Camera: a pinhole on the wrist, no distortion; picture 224 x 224 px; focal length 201.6 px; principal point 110.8 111.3 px. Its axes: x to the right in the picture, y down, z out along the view. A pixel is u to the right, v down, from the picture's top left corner.
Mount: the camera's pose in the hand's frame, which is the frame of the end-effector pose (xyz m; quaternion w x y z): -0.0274 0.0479 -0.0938 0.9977 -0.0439 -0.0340 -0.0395
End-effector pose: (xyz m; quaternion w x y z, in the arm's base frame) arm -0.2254 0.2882 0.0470 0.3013 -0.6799 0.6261 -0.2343
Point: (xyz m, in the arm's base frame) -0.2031 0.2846 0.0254
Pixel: 192 15
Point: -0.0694 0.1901 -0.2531
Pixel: 204 129
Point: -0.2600 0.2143 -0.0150
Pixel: outside the picture
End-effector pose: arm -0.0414 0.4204 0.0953 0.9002 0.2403 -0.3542 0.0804
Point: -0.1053 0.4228 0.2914
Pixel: 213 140
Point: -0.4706 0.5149 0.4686
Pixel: 103 203
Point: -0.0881 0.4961 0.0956
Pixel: 99 168
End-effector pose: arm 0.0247 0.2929 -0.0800 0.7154 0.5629 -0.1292 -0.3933
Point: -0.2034 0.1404 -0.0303
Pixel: 115 32
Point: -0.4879 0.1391 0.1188
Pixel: 42 57
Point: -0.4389 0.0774 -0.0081
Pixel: 78 21
